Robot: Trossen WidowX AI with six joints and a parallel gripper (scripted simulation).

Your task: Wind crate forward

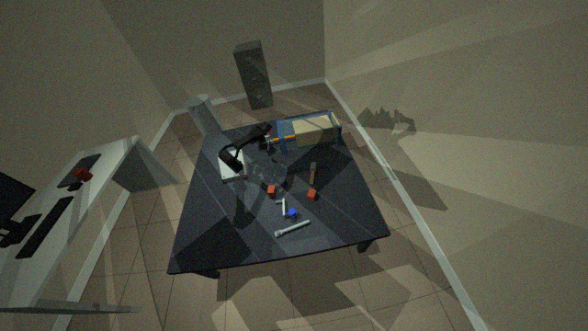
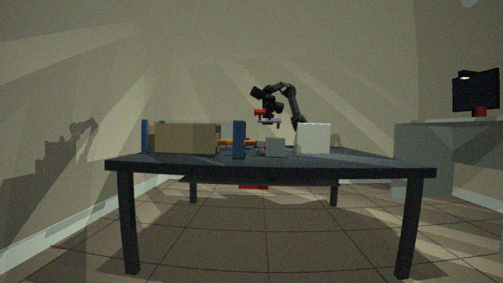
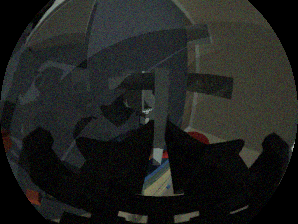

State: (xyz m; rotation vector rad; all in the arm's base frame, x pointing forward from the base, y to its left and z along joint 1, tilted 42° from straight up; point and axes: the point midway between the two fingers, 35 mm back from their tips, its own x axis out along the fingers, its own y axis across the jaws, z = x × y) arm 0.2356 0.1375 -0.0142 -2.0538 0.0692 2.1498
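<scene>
My gripper tip is now 5 cm short of the red knob, 3 cm below it and 2 cm to the right of it. Also, from my gripper tip: crank arm: 2 cm ahead, 1 cm above; grey winch: 14 cm below, 8 cm to the left, 3 cm behind; blue frame: 14 cm ahead, 7 cm to the left, 7 cm below.
</scene>
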